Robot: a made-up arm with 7 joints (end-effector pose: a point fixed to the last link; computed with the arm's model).
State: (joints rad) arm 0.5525 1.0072 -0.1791 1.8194 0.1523 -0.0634 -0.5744
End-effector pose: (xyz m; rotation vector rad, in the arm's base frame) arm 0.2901 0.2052 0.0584 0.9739 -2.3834 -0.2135
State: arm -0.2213 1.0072 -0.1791 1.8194 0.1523 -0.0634 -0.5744
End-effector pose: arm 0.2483 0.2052 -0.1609 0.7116 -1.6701 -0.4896
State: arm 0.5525 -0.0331 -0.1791 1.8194 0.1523 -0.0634 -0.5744
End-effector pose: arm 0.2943 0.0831 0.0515 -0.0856 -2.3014 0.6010
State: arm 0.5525 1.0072 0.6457 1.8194 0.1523 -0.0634 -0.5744
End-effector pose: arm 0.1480 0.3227 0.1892 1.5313 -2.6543 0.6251
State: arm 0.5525 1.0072 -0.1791 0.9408 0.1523 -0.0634 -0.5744
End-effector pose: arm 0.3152 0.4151 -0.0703 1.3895 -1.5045 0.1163
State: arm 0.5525 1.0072 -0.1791 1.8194 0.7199 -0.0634 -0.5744
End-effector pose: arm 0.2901 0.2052 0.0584 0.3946 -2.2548 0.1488
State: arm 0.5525 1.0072 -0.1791 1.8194 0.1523 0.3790 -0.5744
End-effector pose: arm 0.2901 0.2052 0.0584 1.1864 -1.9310 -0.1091
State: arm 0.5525 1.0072 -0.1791 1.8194 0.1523 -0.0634 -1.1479
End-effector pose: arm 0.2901 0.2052 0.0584 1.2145 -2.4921 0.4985
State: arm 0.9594 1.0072 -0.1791 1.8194 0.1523 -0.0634 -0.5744
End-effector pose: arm 0.2433 0.2052 0.1684 1.1027 -2.7471 -0.0136
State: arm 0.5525 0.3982 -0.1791 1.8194 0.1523 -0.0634 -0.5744
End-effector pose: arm 0.3008 0.1343 0.0409 0.3532 -2.4001 0.2787
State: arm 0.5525 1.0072 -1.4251 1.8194 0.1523 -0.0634 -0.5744
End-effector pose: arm 0.1902 0.0829 -0.2304 0.1516 -1.5599 -1.0782
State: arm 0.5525 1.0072 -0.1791 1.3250 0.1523 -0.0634 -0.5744
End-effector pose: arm 0.3302 0.3255 -0.0063 1.2418 -1.9005 -0.0195
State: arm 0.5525 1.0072 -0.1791 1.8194 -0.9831 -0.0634 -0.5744
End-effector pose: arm 0.2901 0.2052 0.0584 -2.0484 2.0165 0.9957
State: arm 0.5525 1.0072 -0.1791 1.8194 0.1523 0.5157 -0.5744
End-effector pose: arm 0.2901 0.2052 0.0584 1.2381 -1.7878 -0.0786
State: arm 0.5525 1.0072 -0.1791 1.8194 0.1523 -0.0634 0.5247
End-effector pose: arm 0.2901 0.2052 0.0584 0.4132 -1.7882 -1.3282
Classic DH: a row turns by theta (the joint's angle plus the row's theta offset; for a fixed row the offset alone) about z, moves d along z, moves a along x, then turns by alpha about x. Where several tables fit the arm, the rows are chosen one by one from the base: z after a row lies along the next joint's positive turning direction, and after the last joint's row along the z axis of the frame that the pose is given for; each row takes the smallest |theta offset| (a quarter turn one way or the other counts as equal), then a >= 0, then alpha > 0; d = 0 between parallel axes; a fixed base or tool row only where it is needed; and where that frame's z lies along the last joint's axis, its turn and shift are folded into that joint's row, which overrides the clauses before.
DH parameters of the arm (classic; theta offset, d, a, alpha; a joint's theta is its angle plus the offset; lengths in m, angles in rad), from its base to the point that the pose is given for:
base (fixed): 0 0 0 1.5708
joint 1: 1.5708 -0.137 0 1.5708
joint 2: 1.5708 0 0 1.5708
joint 3: 1.5708 -0.184 0 1.5708
joint 4: 0 0 0 -1.5708
joint 5: 0 -0.291 0 -1.5708
joint 6: -1.5708 0 0 1.5708
joint 7: 1.5708 0 0 1.5708
tool (fixed): -1.5708 0 0 0

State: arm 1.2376 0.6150 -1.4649 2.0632 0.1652 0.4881 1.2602
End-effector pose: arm 0.1837 -0.0445 -0.0349 -0.4533 -0.3387 -2.4062
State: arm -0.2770 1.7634 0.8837 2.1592 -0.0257 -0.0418 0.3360
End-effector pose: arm 0.1991 0.1232 0.1388 1.3848 -1.5922 -1.9537
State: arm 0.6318 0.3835 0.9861 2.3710 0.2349 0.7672 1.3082
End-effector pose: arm 0.0394 0.2845 0.1357 0.0846 -2.1897 -0.7583
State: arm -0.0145 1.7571 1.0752 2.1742 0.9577 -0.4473 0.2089
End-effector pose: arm 0.1170 0.1165 0.2090 -0.3776 2.4807 1.6821
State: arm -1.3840 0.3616 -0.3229 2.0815 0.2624 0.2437 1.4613
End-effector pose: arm -0.0217 0.0764 -0.2491 -1.8859 -0.1981 -0.3496
